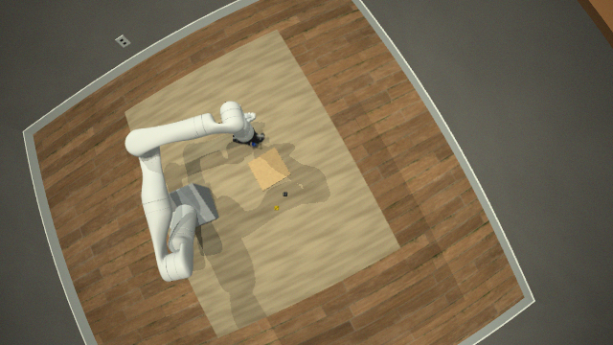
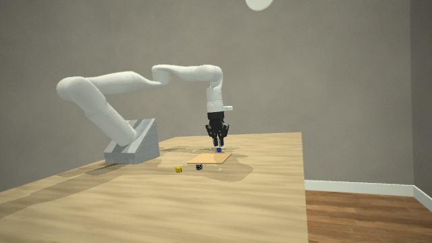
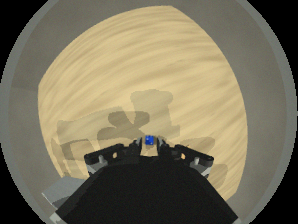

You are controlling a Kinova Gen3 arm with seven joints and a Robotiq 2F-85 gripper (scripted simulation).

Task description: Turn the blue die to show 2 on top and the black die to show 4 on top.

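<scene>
The blue die is 30 mm below my hand. Also, from my hand: black die: 260 mm to the right, 40 mm ahead, 30 mm below; then tan mat: 130 mm to the right, 40 mm below, 20 mm ahead; then yellow die: 300 mm to the right, 30 mm below, 10 mm behind.
</scene>
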